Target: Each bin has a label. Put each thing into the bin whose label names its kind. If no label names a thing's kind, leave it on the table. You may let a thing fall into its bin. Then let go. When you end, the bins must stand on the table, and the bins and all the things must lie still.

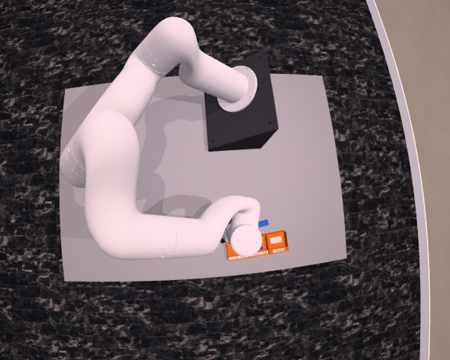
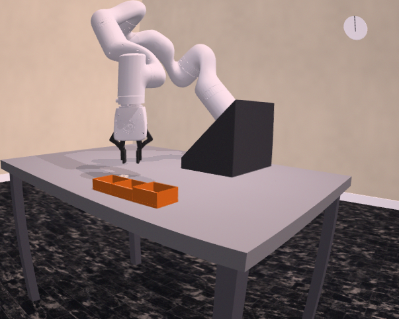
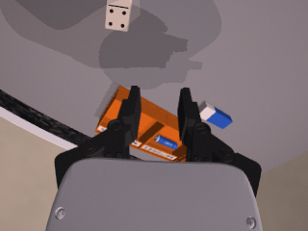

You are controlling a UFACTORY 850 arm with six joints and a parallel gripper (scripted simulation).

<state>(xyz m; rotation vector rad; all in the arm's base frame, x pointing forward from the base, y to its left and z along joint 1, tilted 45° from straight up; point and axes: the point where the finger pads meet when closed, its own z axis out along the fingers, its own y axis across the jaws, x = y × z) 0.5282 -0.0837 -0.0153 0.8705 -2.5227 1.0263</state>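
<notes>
The white card-like piece lies 80 mm to the right of my hand, 80 mm below it and 30 mm behind it. The rest, counted from my hand: blue-and-white block 120 mm to the left, 80 mm below; orange battery 100 mm to the left, 70 mm below, 50 mm ahead; orange three-compartment bin 100 mm to the left, 90 mm ahead, 70 mm below.
</notes>
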